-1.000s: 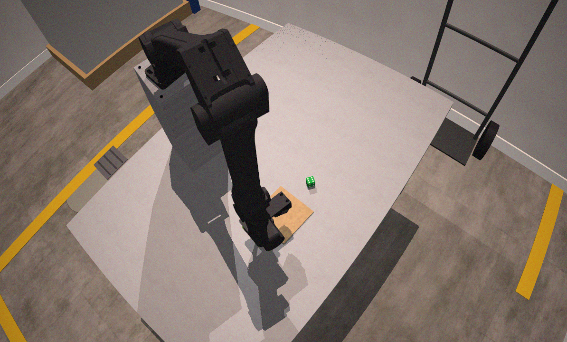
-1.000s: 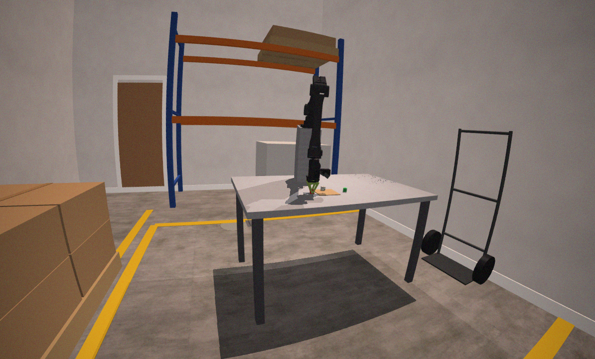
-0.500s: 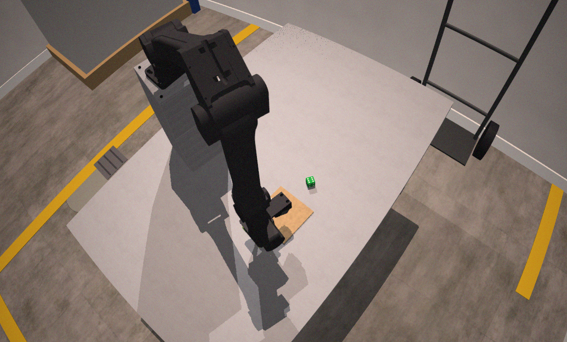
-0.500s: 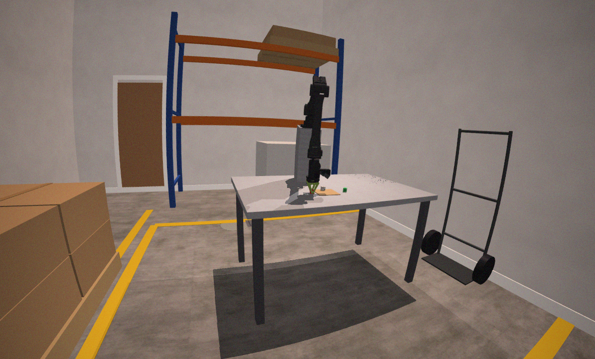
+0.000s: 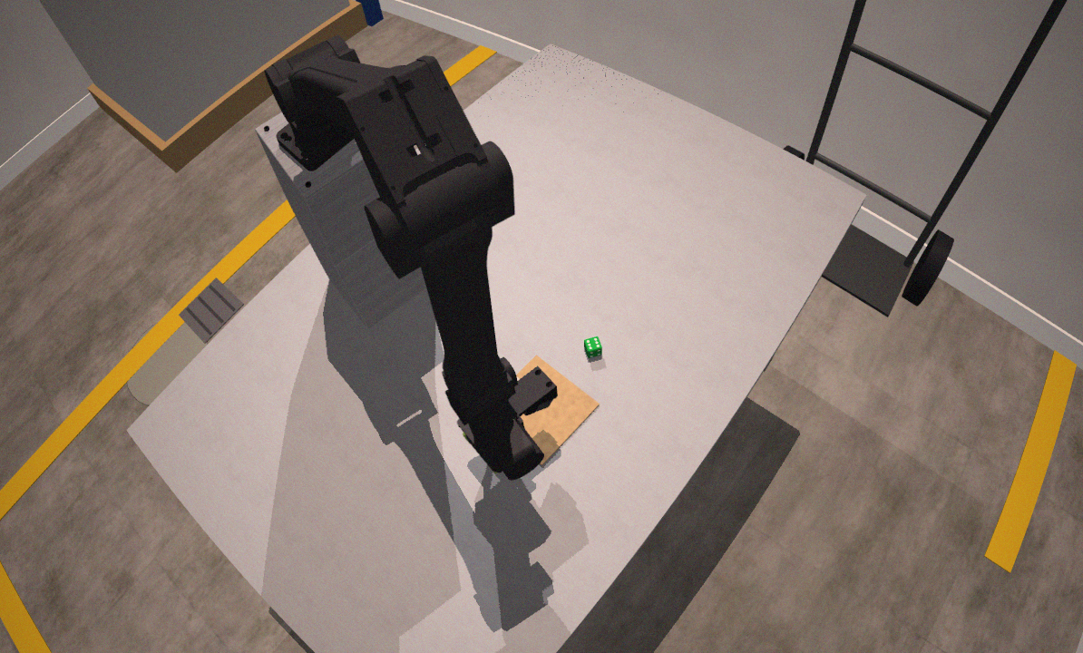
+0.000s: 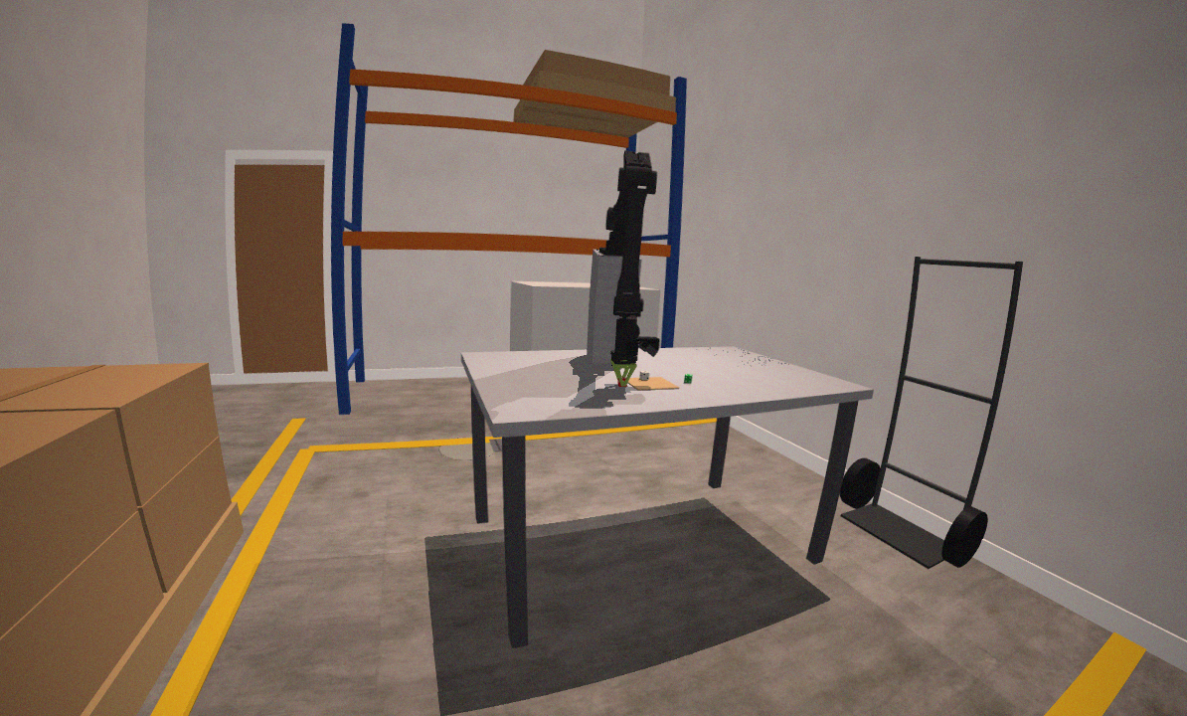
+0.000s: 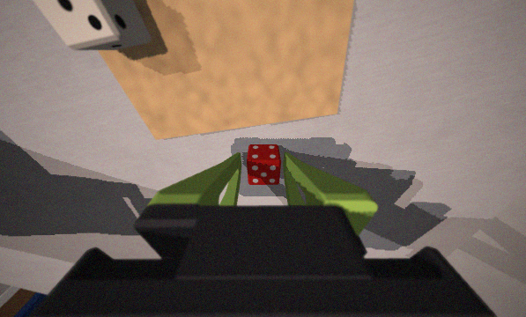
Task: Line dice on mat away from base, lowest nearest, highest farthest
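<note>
My gripper is now right at the red die. The rest, counted from my hand: green die (240 mm to the left, 10 mm behind); tan mat (100 mm to the left, 10 mm below, 10 mm behind); white die (100 mm to the left, 60 mm behind).
</note>
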